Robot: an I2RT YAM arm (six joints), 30 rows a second.
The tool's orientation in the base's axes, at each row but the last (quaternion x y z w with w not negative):
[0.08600 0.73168 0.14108 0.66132]
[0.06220 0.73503 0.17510 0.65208]
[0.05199 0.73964 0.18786 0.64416]
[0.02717 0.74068 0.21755 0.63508]
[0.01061 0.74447 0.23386 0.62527]
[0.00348 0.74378 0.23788 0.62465]
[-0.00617 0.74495 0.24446 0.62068]
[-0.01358 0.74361 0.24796 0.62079]
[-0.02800 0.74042 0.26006 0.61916]
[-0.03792 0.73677 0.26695 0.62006]
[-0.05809 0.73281 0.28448 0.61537]
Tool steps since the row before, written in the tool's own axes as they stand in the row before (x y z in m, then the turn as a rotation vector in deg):
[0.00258 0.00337 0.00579 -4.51 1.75 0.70]
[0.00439 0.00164 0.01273 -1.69 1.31 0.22]
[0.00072 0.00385 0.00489 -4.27 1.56 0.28]
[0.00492 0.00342 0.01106 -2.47 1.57 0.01]
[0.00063 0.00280 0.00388 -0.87 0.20 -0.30]
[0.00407 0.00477 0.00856 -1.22 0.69 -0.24]
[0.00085 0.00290 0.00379 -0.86 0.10 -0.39]
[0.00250 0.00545 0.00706 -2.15 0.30 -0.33]
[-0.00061 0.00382 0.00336 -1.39 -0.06 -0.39]
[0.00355 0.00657 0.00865 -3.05 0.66 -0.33]
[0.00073 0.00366 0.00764 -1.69 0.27 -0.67]
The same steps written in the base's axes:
[0.00525 0.00453 -0.00185 1.09 0.31 4.76]
[0.01163 0.00517 -0.00468 0.28 0.72 2.01]
[0.00400 0.00482 0.00017 0.72 0.14 4.50]
[0.00878 0.00783 -0.00444 0.11 0.64 2.85]
[0.00272 0.00399 0.00001 -0.15 -0.19 0.91]
[0.00568 0.00845 -0.00298 -0.16 0.16 1.40]
[0.00239 0.00421 -0.00017 -0.19 -0.31 0.88]
[0.00411 0.00822 -0.00116 0.09 -0.48 2.14]
[0.00178 0.00454 0.00158 -0.01 -0.61 1.31]
[0.00438 0.01040 -0.00181 0.15 -0.42 3.11]
[0.00487 0.00697 -0.00004 -0.30 -0.55 1.73]

